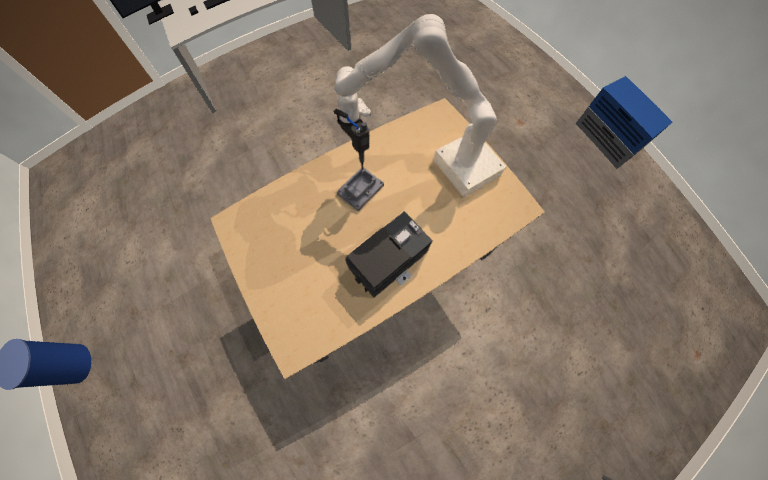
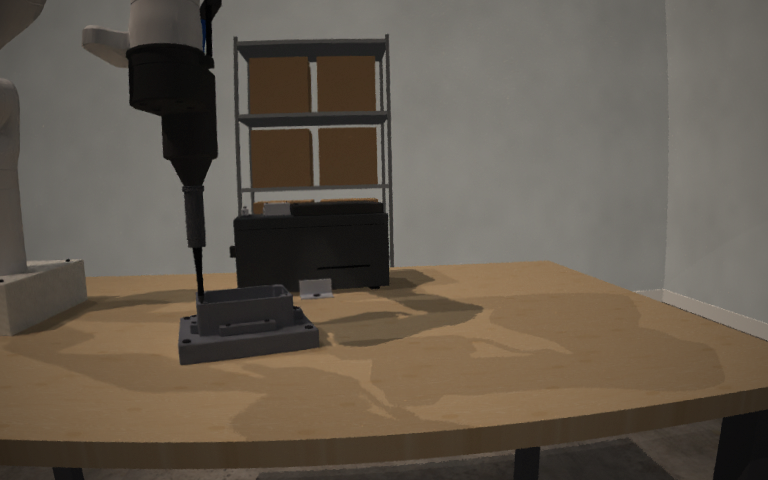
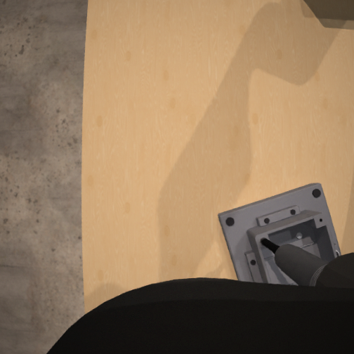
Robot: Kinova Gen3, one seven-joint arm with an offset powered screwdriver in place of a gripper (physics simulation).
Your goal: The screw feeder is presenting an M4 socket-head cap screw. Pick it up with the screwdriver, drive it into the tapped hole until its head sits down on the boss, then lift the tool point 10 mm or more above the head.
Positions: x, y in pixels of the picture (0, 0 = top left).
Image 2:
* black screw feeder: 271, 256
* grey base plate: 212, 348
